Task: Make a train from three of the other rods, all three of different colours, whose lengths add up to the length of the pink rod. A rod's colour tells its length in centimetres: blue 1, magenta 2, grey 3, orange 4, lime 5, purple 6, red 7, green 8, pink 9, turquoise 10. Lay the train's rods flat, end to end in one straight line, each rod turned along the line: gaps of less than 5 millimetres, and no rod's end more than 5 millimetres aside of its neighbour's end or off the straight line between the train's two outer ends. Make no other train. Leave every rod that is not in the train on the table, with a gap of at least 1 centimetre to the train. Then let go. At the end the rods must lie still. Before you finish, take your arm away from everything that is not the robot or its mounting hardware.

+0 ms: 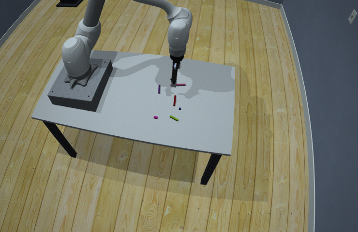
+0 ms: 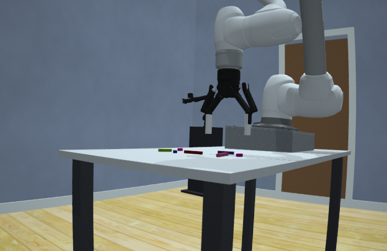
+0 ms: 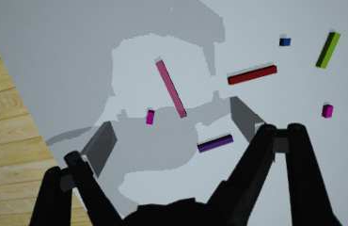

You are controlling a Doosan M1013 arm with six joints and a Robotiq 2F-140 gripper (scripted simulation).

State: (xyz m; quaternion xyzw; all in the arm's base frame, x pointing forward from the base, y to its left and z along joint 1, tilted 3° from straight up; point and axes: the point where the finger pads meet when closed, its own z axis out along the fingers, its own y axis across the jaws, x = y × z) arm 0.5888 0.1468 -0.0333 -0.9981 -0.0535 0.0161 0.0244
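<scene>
Now: the blue rod 7 cm ahead of my hand, 17 cm to the right of it and 7 cm below it. Also, from my hand: red rod: 3 cm ahead, 12 cm to the right, 7 cm below; then pink rod: 2 cm ahead, 7 cm below; then purple rod: 8 cm behind, 7 cm to the right, 7 cm below.
</scene>
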